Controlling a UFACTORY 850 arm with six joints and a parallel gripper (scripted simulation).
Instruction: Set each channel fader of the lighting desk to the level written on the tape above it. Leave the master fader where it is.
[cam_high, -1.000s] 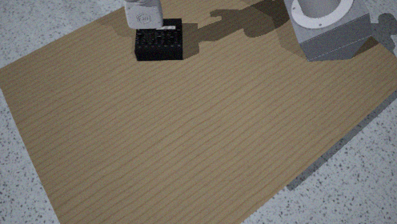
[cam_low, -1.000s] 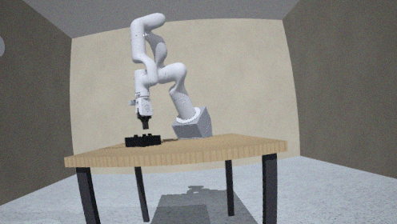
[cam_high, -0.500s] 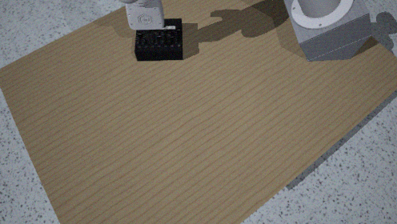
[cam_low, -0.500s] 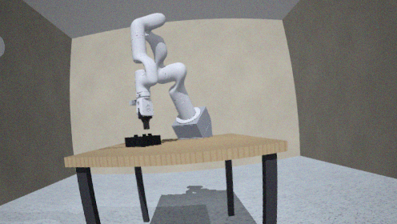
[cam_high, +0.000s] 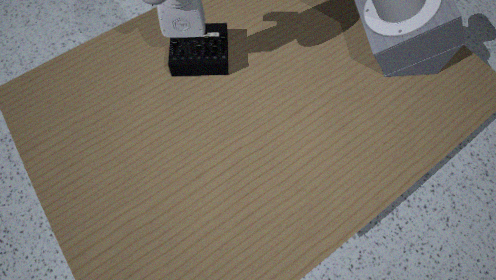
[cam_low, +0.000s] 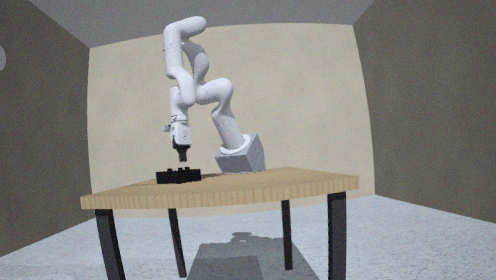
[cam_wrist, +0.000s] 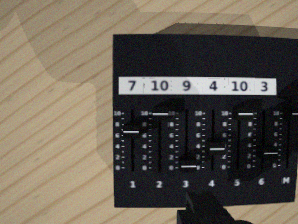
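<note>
The fader 3 is 10 mm behind my hand, 20 mm to the right of it and 50 mm below it. From my hand the other things lie so: fader 1 (10 mm ahead, 70 mm to the right, 50 mm below); fader 2 (20 mm behind, 70 mm to the right, 50 mm below); fader 4 (40 mm behind, 20 mm to the right, 50 mm below).
</note>
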